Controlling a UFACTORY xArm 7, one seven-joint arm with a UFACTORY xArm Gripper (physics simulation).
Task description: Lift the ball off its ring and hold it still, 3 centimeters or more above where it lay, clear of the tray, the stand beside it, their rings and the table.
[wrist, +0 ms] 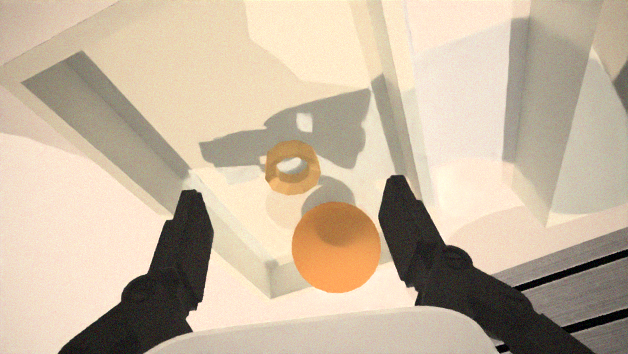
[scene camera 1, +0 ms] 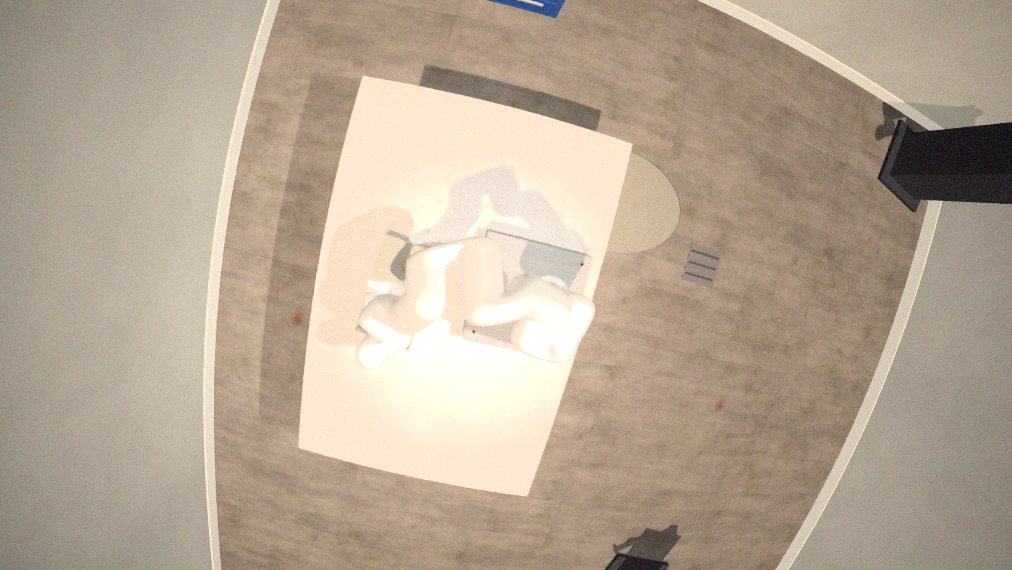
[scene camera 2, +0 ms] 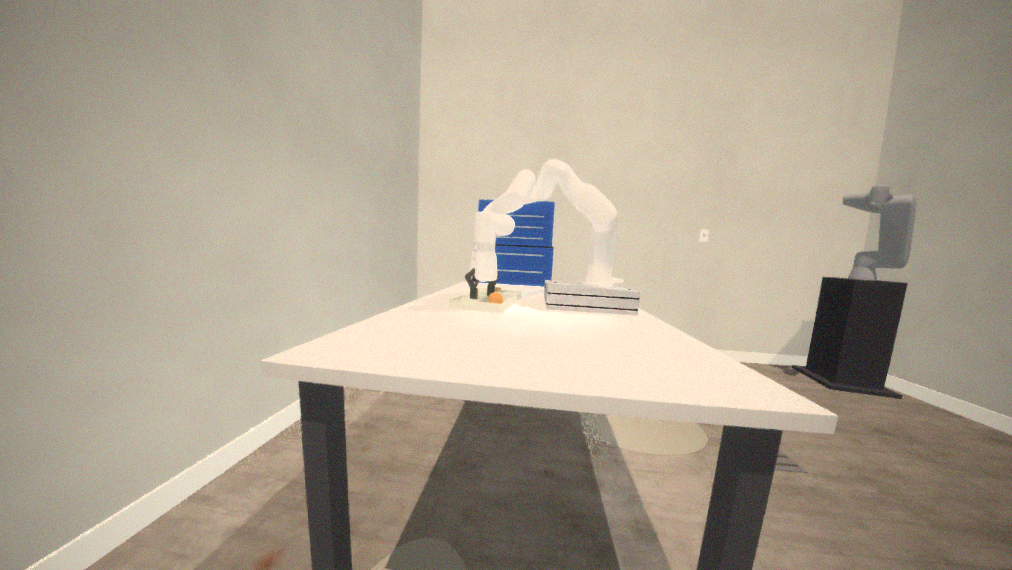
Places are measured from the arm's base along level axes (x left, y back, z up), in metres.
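Pixels of known places: gripper, fingertip midpoint: (wrist: 297,203) (scene camera 2: 482,297); arm's base, origin of the base link: (scene camera 2: 597,285).
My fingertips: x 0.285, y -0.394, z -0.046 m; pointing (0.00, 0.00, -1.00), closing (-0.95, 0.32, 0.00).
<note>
For each thing: its middle in the pictures, then the offset to it from my fingertips. "*": a spot on its surface instead. Level surfaces: height alone.
- orange ball, body centre: (wrist: 335,245) (scene camera 2: 495,299) dx -0.007, dy +0.048, dz -0.004 m
- orange-yellow ring, surface spot: (wrist: 292,188) * dx +0.004, dy +0.008, dz -0.020 m
- pale upright block, surface spot: (wrist: 555,105) * dx -0.126, dy +0.000, dz -0.009 m
- table, its level: dz -0.033 m
The orange ball (scene camera 2: 495,298) (wrist: 336,247) sits at the near end of the pale tray (scene camera 2: 463,305) (wrist: 282,280); what it rests on is hidden. An orange-yellow ring (wrist: 292,188) with an open hole stands in the tray, farther up the wrist view than the ball. My gripper (scene camera 2: 482,293) (wrist: 297,203) is open and points down over the tray. In the wrist view the ball appears between the spread black fingers, nearer the right one, and neither finger is closed on it. In scene camera 1 the arm hides the ball and fingers.
A pale upright block (wrist: 555,105), which looks like the stand, is right of the tray in the wrist view. The slatted grey base (scene camera 1: 488,334) (scene camera 2: 591,298) (wrist: 565,295) under the arm is on the same side. A blue cabinet (scene camera 2: 525,247) is behind the table (scene camera 1: 424,417) (scene camera 2: 538,361).
</note>
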